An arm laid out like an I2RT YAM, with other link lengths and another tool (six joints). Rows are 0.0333 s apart.
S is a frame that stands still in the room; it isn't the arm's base.
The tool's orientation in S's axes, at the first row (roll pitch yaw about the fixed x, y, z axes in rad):
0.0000, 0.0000, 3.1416
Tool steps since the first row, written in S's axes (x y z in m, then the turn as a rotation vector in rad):
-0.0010, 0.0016, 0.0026, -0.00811, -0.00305, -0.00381
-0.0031, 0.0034, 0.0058, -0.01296, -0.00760, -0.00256
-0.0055, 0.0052, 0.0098, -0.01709, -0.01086, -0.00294
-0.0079, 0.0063, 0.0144, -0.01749, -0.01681, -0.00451
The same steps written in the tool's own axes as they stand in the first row. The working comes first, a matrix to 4 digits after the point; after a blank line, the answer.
The tool's axes in the first row as the columns of a matrix, in S's axes (used below as rounded here):
-1.0000, 0.0000, 0.0000
0.0000, -1.0000, 0.0000
0.0000, 0.0000, 1.0000

0.0010, -0.0016, 0.0026, 0.00811, 0.00305, -0.00381
0.0031, -0.0034, 0.0058, 0.01296, 0.00760, -0.00256
0.0055, -0.0052, 0.0098, 0.01709, 0.01086, -0.00294
0.0079, -0.0063, 0.0144, 0.01749, 0.01681, -0.00451

